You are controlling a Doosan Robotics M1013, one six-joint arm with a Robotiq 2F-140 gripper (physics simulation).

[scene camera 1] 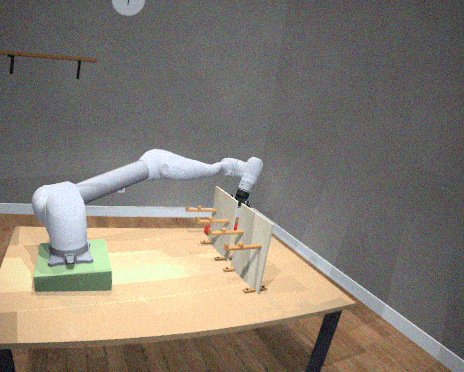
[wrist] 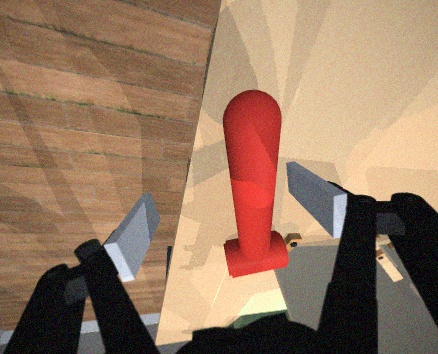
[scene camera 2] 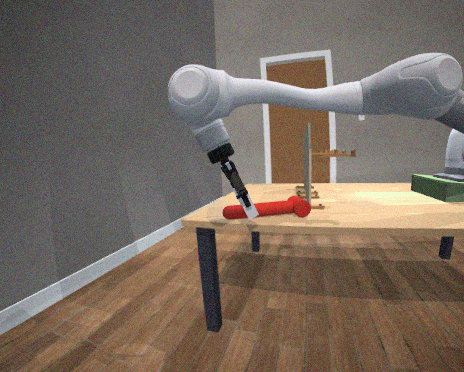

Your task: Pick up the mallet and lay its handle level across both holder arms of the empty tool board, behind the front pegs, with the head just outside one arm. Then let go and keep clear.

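Seen in the pictures: gripper, fingertip midpoint: (wrist: pixel 221 191) (scene camera 2: pixel 249 210); arm's base, origin of the base link: (scene camera 1: pixel 70 254) (scene camera 2: pixel 462 180).
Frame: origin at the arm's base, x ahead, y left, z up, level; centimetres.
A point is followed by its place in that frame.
Observation:
The red mallet (scene camera 1: pixel 207 230) @[z -3.7, x 75.2, y 31.5 cm] (scene camera 2: pixel 274 207) @[z -3.8, x 85.8, y 35.5 cm] (wrist: pixel 253 200) @[z -2.7, x 93.3, y 36.6 cm] lies on the table beyond the far tool board, which partly hides it in scene camera 1. In the wrist view its head is at the lower end. My gripper (scene camera 1: pixel 241 203) (scene camera 2: pixel 250 211) @[z -3.8, x 93.1, y 39.6 cm] (wrist: pixel 221 191) @[z -3.8, x 93.1, y 39.6 cm] is open and low at the handle, tilted, with one finger out to each side and not closed on it. Two upright pale boards stand in a row, a far one (scene camera 1: pixel 223 212) @[z 14.0, x 73.2, y 12.1 cm] and a near one (scene camera 1: pixel 254 245) @[z 13.5, x 69.8, y -24.8 cm]; each has two pegged holder arms, and I see nothing lying across them. I cannot tell which board the task means.
The boards stand on small wooden feet (scene camera 1: pixel 250 290) @[z -6.2, x 70.4, y -27.4 cm]. The wooden table (scene camera 1: pixel 150 315) @[z -7.3, x 26.1, y -34.7 cm] (scene camera 2: pixel 375 220) @[z -7.3, x 54.8, y 37.1 cm] has its edge close to the mallet in the wrist view. The arm's green base block (scene camera 1: pixel 75 280) @[z -2.5, x 1.3, y -16.3 cm] (scene camera 2: pixel 432 187) @[z -2.7, x 16.1, y 3.0 cm] stands on the holder arms' side, across the table.

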